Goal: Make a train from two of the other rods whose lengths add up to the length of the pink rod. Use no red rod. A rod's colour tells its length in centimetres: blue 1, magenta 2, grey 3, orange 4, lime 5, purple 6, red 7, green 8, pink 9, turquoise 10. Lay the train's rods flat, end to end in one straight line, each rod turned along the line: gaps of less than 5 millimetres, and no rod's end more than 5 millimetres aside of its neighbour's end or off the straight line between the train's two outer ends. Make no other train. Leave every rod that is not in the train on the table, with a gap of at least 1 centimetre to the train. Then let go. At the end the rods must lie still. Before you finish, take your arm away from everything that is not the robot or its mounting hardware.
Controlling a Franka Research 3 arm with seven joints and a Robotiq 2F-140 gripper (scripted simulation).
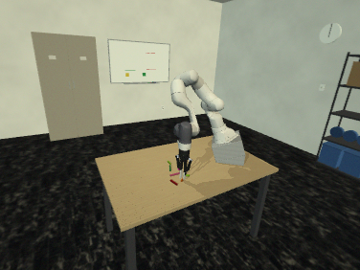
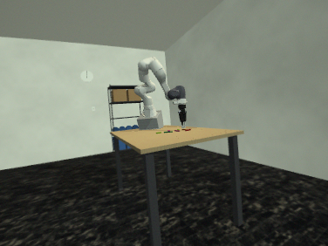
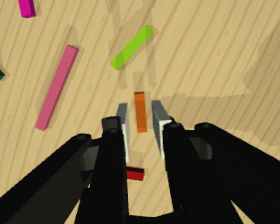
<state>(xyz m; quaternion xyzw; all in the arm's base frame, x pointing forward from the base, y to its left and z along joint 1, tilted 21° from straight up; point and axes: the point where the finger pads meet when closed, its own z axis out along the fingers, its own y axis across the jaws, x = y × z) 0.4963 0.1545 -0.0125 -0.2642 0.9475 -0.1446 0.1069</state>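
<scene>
My gripper is now 50 mm above the orange rod. The rest, counted from my hand: red rod (70 mm ahead, 50 mm below); then pink rod (10 mm ahead, 90 mm to the right, 50 mm below); then magenta rod (50 mm behind, 140 mm to the right, 50 mm below).
</scene>
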